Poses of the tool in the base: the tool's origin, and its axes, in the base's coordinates. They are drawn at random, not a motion.
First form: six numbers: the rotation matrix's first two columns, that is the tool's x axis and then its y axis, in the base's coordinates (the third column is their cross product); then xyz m.
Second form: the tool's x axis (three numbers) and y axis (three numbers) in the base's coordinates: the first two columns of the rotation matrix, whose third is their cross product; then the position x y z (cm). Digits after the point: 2 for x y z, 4 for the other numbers.
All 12 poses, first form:
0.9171 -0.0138 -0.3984 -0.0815 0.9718 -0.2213 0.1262 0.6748 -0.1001
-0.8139 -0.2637 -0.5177 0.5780 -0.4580 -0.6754 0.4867 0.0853 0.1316
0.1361 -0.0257 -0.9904 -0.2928 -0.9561 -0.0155 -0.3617 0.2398 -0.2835
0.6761 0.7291 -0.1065 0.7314 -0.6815 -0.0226 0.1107 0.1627 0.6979
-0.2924 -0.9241 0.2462 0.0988 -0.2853 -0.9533 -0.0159 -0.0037 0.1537
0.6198 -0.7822 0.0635 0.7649 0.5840 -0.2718 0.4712 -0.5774 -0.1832
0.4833 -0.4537 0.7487 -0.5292 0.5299 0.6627 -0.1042 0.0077 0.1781
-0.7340 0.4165 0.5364 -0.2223 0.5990 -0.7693 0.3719 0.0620 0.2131
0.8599 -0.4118 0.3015 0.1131 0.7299 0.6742 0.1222 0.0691 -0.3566
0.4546 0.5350 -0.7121 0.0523 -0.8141 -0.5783 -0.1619 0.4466 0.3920
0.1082 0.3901 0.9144 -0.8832 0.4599 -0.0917 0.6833 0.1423 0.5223
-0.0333 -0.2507 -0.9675 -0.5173 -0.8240 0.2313 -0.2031 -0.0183 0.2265
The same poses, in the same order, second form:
0.9171 -0.0138 -0.3984 -0.0815 0.9718 -0.2213 12.62 67.48 -10.01
-0.8139 -0.2637 -0.5177 0.5780 -0.4580 -0.6754 48.67 8.53 13.16
0.1361 -0.0257 -0.9904 -0.2928 -0.9561 -0.0155 -36.17 23.98 -28.35
0.6761 0.7291 -0.1065 0.7314 -0.6815 -0.0226 11.07 16.27 69.79
-0.2924 -0.9241 0.2462 0.0988 -0.2853 -0.9533 -1.59 -0.37 15.37
0.6198 -0.7822 0.0635 0.7649 0.5840 -0.2718 47.12 -57.74 -18.32
0.4833 -0.4537 0.7487 -0.5292 0.5299 0.6627 -10.42 0.77 17.81
-0.7340 0.4165 0.5364 -0.2223 0.5990 -0.7693 37.19 6.20 21.31
0.8599 -0.4118 0.3015 0.1131 0.7299 0.6742 12.22 6.91 -35.66
0.4546 0.5350 -0.7121 0.0523 -0.8141 -0.5783 -16.19 44.66 39.20
0.1082 0.3901 0.9144 -0.8832 0.4599 -0.0917 68.33 14.23 52.23
-0.0333 -0.2507 -0.9675 -0.5173 -0.8240 0.2313 -20.31 -1.83 22.65

